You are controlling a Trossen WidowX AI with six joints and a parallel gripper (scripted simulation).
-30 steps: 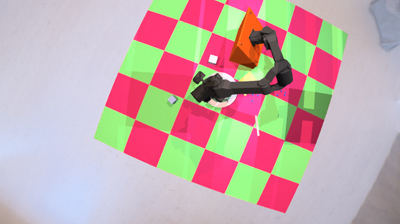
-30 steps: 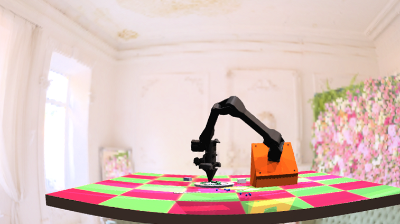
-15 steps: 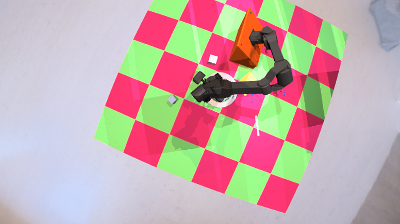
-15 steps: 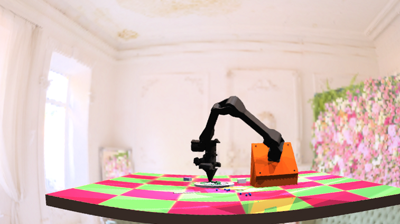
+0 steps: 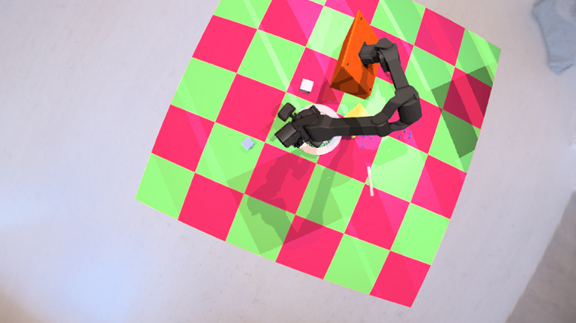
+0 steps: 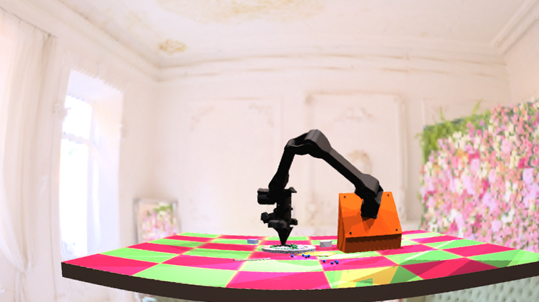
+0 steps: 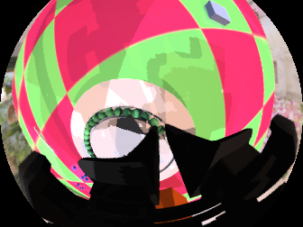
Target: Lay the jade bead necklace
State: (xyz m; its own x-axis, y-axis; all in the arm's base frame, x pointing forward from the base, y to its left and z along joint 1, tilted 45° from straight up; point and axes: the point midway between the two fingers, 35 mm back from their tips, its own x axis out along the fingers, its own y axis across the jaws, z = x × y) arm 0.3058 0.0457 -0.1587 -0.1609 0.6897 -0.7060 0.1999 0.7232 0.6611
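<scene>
Right now my gripper tip is 3 cm past the round bead board, 6 cm to the right of it and 1 cm above it. The rest, counted from my gripper tip: pale blue cube 15 cm ahead, 16 cm to the right, 1 cm below; white cube 16 cm behind, 6 cm to the right; yellow patch 14 cm behind, 18 cm to the left, 1 cm below.
</scene>
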